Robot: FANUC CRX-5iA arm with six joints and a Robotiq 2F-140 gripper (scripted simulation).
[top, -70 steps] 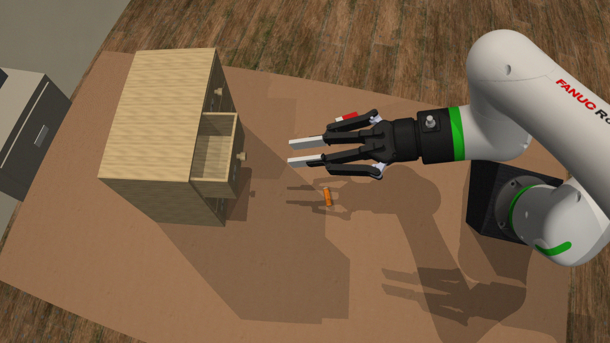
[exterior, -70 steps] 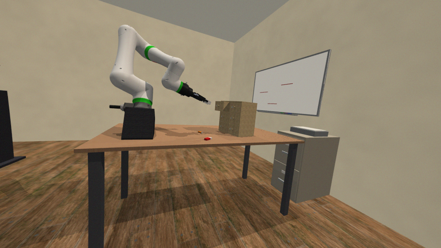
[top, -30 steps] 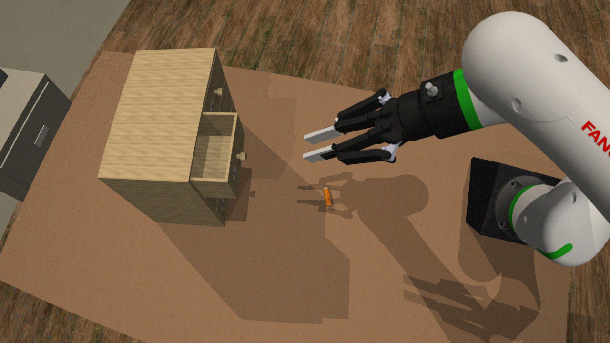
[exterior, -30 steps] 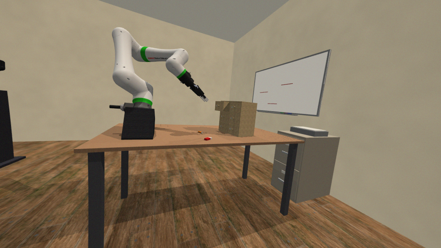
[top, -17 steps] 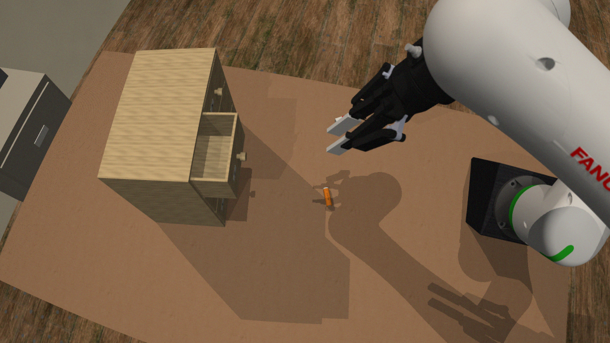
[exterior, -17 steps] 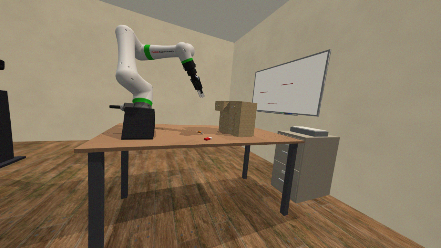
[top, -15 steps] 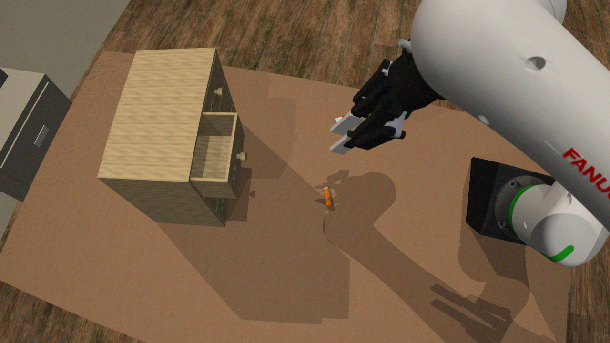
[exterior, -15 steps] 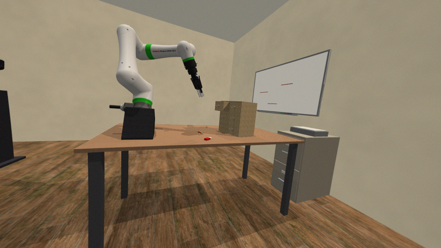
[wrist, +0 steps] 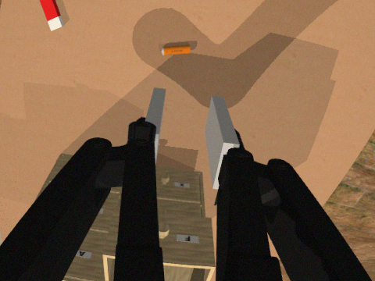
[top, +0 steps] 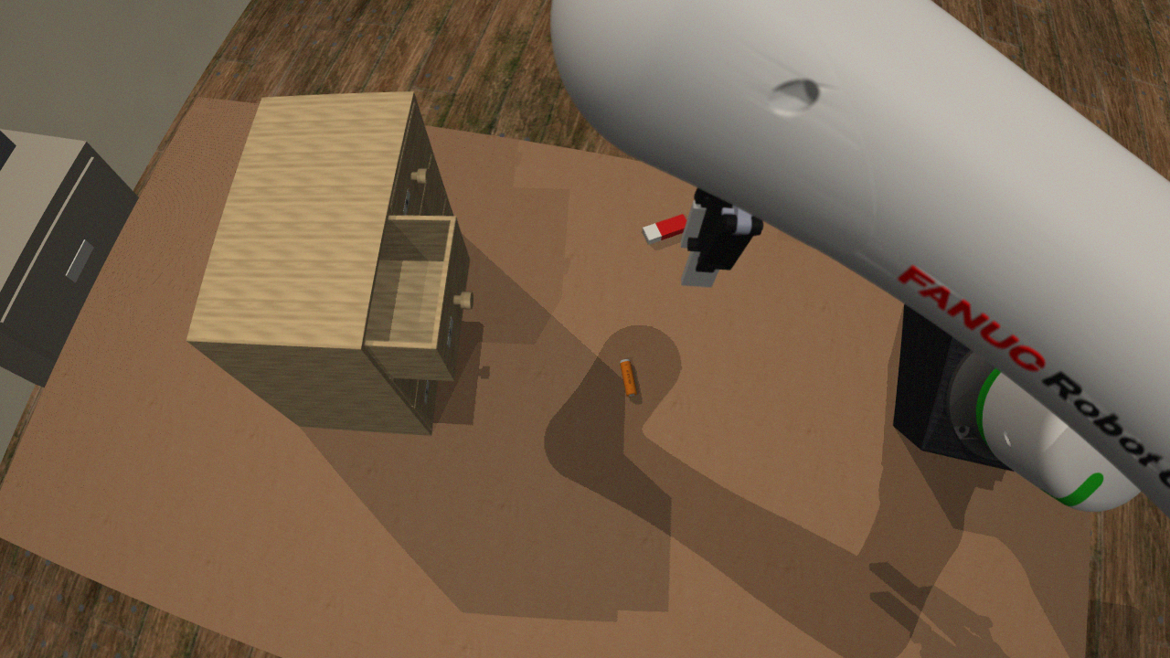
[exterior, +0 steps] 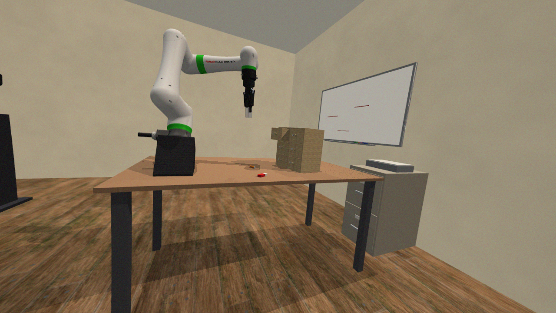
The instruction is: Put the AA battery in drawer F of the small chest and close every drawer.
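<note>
The orange AA battery is 370 mm below my hand and 50 mm ahead of it. The rest, counted from my hand: eraser: 370 mm below, 230 mm to the right, 50 mm ahead; then drawer: 310 mm ahead, 150 mm below, 70 mm to the left.
</note>
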